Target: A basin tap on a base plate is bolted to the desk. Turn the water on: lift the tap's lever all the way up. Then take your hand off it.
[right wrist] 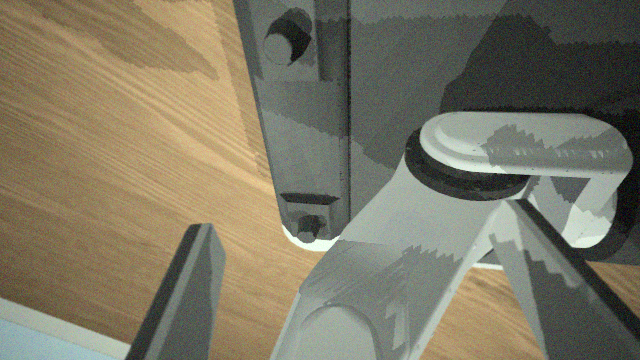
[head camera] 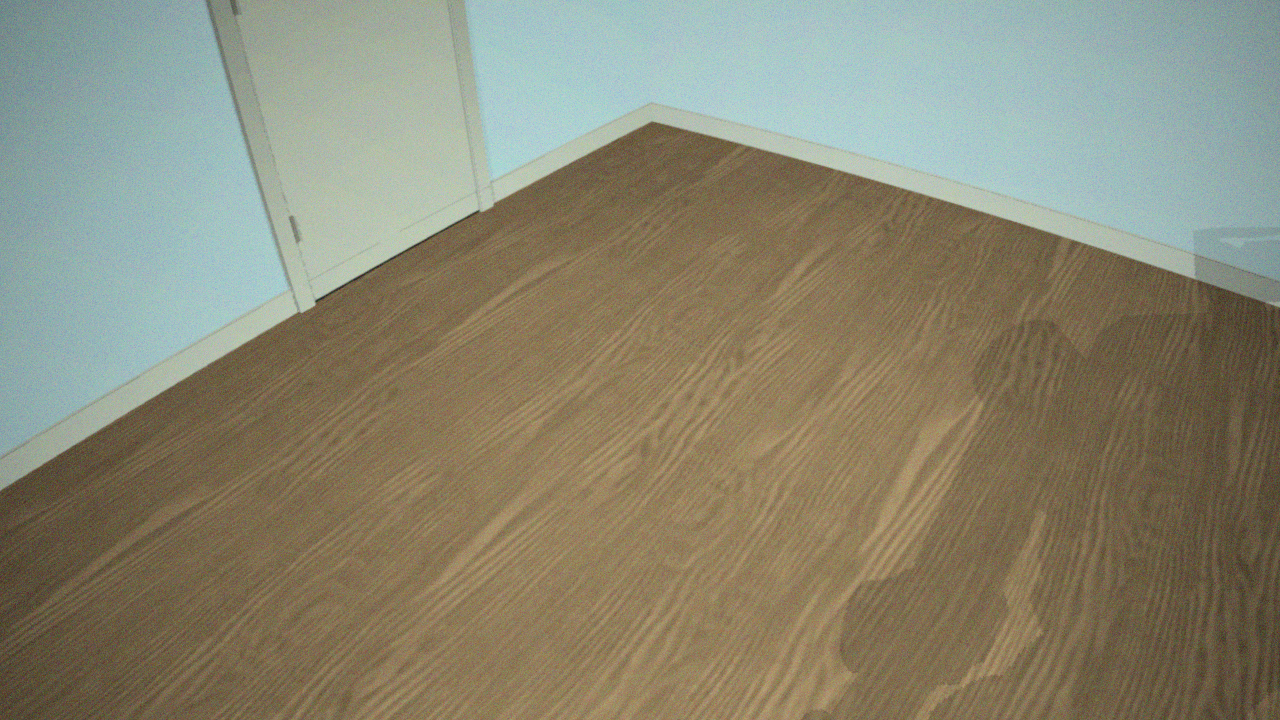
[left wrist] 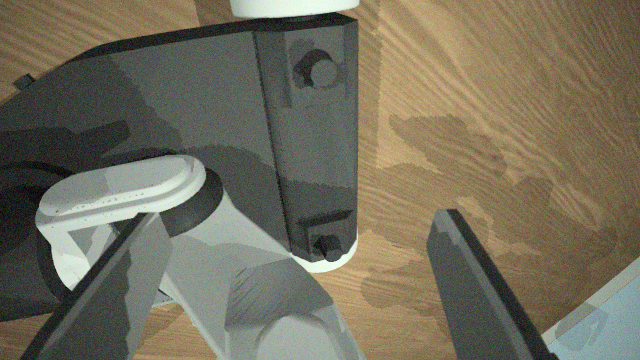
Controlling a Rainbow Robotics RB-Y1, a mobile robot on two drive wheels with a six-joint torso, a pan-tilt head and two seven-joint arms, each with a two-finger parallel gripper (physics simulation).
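Note:
The tap, its lever, its base plate and the desk do not show in the head view or in either wrist view. My left gripper is open, its two dark fingers wide apart with no object held between them. My right gripper is open too, its fingers wide apart and holding no object. Neither gripper shows in the head view.
A pale door stands in the left wall, and two light blue walls meet at a far corner above the wood floor. The robot's dark base and its white-grey leg show in the wrist views.

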